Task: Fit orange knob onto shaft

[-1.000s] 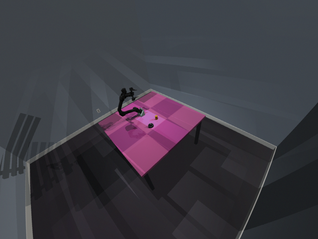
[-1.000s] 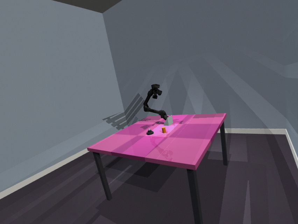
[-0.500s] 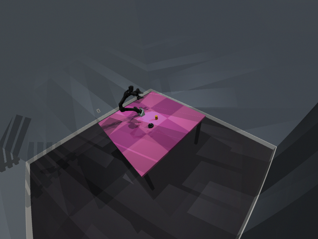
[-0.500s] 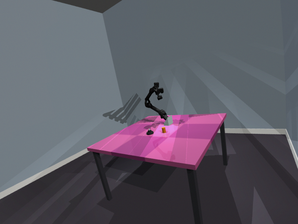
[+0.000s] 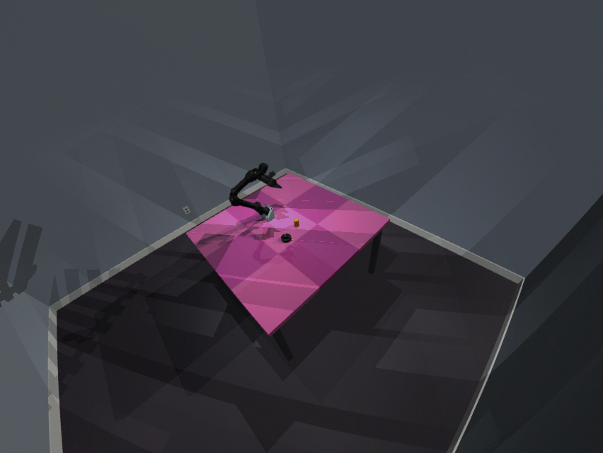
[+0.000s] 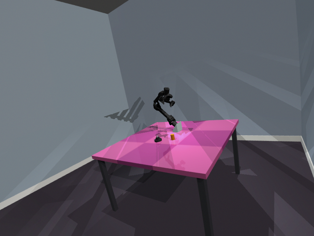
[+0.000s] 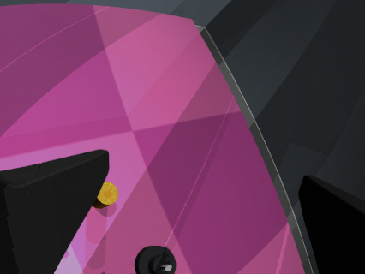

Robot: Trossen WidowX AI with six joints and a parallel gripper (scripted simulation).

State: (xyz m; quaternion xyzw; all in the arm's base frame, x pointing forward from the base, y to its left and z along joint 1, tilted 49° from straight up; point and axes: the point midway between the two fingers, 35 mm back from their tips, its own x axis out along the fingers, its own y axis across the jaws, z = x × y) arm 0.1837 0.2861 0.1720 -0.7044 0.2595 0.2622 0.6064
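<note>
My gripper tip is 33 cm above the orange knob, 6 cm short of it and 4 cm to the right of it. The rest, counted from my gripper tip: round black pedestal 34 cm below, 13 cm to the right, 13 cm ahead.
</note>
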